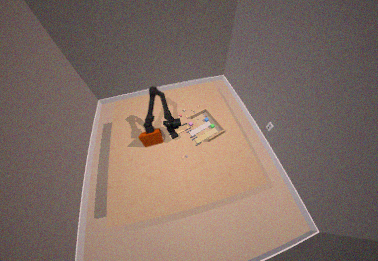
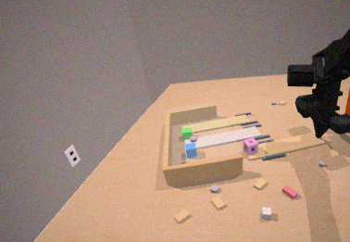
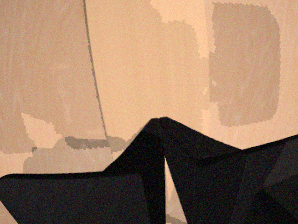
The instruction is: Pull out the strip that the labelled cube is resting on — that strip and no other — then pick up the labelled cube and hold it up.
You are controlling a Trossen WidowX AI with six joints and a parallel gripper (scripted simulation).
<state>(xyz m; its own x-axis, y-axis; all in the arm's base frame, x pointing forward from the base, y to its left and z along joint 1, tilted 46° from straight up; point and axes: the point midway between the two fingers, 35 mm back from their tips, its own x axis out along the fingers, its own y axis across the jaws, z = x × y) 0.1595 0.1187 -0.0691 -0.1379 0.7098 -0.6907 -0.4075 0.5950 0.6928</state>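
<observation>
The tan strip is 9 cm ahead of my gripper tip and 4 cm to the left of it. Also, from my gripper tip: labelled purple cube: 19 cm ahead, 8 cm to the left, 2 cm above; then pink block: 10 cm ahead, 21 cm to the left.
</observation>
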